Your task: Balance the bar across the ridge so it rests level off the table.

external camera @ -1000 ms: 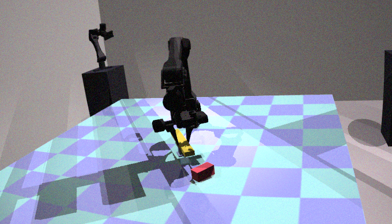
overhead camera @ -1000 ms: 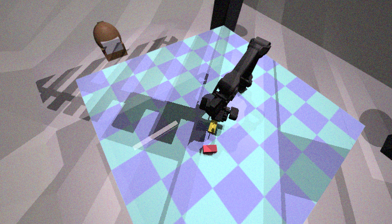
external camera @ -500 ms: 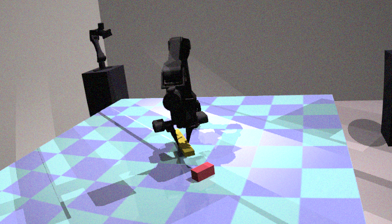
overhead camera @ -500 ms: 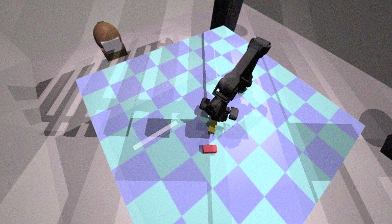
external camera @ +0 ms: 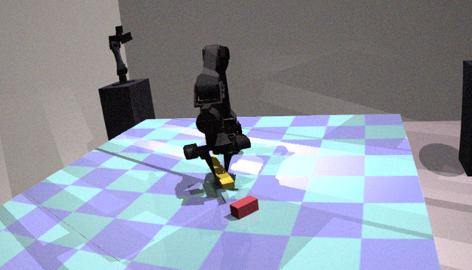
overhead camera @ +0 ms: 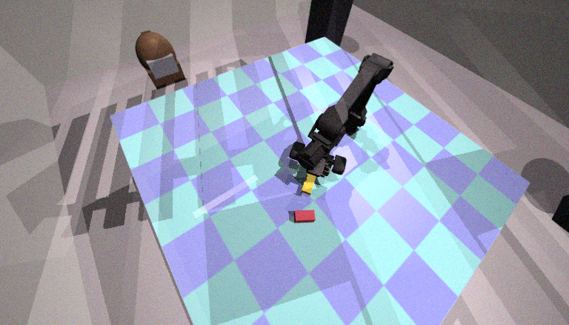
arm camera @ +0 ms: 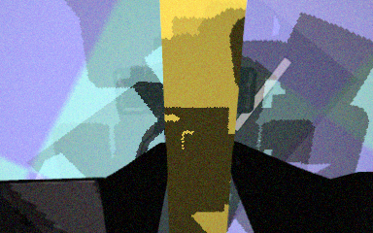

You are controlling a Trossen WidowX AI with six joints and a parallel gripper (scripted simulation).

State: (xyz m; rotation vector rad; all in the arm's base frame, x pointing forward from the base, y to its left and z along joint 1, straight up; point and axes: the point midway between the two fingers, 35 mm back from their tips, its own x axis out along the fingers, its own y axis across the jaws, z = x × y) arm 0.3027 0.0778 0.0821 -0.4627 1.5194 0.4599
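Now: gripper tip 20 mm past the yellow bar and 10 mm to the left of it. Also, from my gripper tip: red block: 130 mm ahead, 110 mm to the left, 30 mm below.
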